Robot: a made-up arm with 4 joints. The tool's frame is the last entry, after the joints.
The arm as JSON. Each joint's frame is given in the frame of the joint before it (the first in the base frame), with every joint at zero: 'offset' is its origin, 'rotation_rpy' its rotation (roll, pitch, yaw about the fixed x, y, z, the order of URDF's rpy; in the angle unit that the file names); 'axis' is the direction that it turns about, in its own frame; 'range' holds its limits. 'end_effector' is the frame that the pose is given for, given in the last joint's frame.
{
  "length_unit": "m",
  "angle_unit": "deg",
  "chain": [
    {
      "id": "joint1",
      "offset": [
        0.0,
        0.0,
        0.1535
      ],
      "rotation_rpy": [
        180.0,
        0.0,
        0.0
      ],
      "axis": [
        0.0,
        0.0,
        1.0
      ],
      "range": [
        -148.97,
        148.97
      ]
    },
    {
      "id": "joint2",
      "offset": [
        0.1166,
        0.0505,
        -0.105
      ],
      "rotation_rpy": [
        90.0,
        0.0,
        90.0
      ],
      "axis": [
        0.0,
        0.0,
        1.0
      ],
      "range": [
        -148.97,
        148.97
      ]
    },
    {
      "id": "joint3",
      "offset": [
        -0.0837,
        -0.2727,
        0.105
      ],
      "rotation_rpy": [
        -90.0,
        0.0,
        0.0
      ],
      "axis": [
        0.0,
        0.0,
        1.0
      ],
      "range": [
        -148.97,
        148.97
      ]
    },
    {
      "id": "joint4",
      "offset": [
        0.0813,
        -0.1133,
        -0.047
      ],
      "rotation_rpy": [
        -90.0,
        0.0,
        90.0
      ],
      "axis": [
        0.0,
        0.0,
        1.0
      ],
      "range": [
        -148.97,
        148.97
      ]
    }
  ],
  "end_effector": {
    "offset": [
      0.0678,
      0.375,
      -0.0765
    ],
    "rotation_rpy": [
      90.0,
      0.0,
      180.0
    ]
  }
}
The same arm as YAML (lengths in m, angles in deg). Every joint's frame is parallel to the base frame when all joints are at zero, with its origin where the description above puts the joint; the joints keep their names.
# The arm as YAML. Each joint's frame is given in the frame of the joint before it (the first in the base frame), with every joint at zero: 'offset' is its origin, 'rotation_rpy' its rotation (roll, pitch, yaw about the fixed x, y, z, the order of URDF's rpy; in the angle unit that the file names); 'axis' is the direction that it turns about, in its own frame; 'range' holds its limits. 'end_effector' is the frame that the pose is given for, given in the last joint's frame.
length_unit: m
angle_unit: deg
chain:
  - id: joint1
    offset: [0.0, 0.0, 0.1535]
    rotation_rpy: [0.0, 0.0, 0.0]
    axis: [0.0, 0.0, -1.0]
    range: [-148.97, 148.97]
  - id: joint2
    offset: [0.1166, -0.0505, 0.105]
    rotation_rpy: [0.0, 0.0, 0.0]
    axis: [1.0, 0.0, 0.0]
    range: [-148.97, 148.97]
  - id: joint3
    offset: [0.105, 0.0837, 0.2727]
    rotation_rpy: [0.0, 0.0, 0.0]
    axis: [0.0, 0.0, -1.0]
    range: [-148.97, 148.97]
  - id: joint4
    offset: [0.1133, -0.0813, 0.047]
    rotation_rpy: [0.0, 0.0, 0.0]
    axis: [0.0, 1.0, 0.0]
    range: [-148.97, 148.97]
end_effector:
  offset: [-0.0678, -0.0765, 0.375]
  rotation_rpy: [0.0, 0.0, 0.0]

